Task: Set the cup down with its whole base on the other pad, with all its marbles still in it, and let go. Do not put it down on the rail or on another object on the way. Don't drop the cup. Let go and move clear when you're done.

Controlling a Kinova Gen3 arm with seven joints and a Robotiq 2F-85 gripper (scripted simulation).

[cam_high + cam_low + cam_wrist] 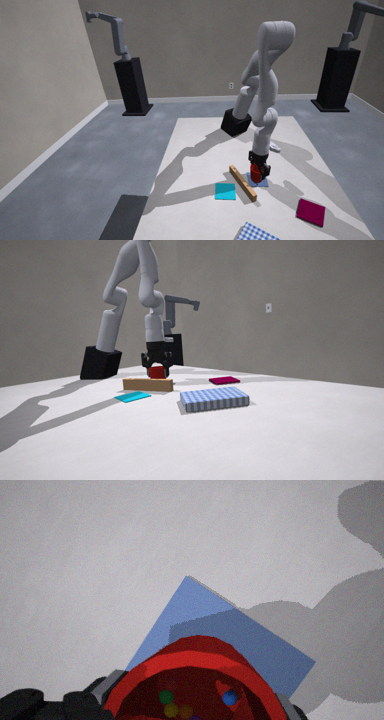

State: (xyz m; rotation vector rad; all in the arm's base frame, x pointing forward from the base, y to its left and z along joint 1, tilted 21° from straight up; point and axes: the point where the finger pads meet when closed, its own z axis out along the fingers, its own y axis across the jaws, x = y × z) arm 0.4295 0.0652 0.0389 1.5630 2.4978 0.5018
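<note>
The red cup lies 2 cm below my hand. From my hand the other things lie so: magenta flat box (20 cm to the left, 18 cm ahead, 4 cm below); wooden rail (8 cm to the right, 5 cm ahead, 3 cm below); cyan pad (16 cm to the right, 9 cm ahead, 5 cm below).
</note>
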